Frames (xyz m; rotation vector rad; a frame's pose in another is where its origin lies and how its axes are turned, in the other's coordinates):
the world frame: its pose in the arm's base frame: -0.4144 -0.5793 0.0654 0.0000 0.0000 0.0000
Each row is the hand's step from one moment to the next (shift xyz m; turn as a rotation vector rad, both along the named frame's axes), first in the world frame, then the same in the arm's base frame.
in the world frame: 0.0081 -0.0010 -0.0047 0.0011 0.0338 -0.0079
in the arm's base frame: 0.0081 -0.0010 -0.0047 0.0011 0.0338 -0.0079
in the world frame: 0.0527 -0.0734 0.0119 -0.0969 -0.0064 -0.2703
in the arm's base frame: 0.0527 -0.0734 0.0119 -0.0969 -0.0064 -0.2703
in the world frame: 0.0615 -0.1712 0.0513 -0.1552 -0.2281 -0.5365
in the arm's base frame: 0.0615 -0.1712 0.0513 -0.1552 -0.2281 -0.5365
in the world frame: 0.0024 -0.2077 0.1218 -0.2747 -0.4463 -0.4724
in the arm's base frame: 0.0024 -0.2077 0.1218 -0.2747 -0.4463 -0.4724
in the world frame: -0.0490 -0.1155 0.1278 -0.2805 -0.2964 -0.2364
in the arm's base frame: -0.0490 -0.1155 0.1278 -0.2805 -0.2964 -0.2364
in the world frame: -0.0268 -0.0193 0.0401 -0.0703 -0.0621 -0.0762
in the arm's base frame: -0.0268 -0.0193 0.0401 -0.0703 -0.0621 -0.0762
